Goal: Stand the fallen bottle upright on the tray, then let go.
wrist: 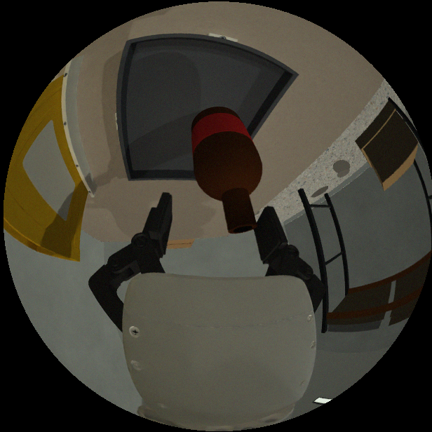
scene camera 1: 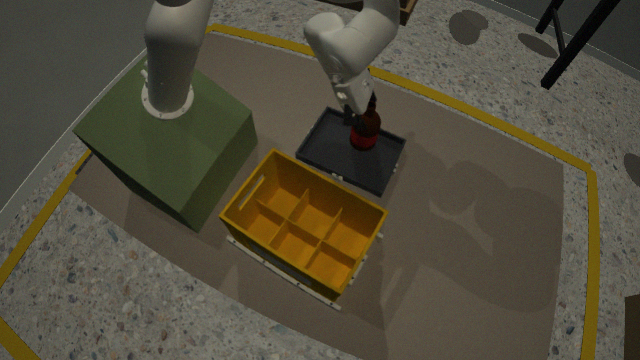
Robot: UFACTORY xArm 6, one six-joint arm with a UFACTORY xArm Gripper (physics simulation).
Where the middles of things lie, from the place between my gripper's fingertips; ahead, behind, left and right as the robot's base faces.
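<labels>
The brown bottle (scene camera 1: 364,140) is here, and my hand is 20 mm to the right of it and 60 mm above it.
</labels>
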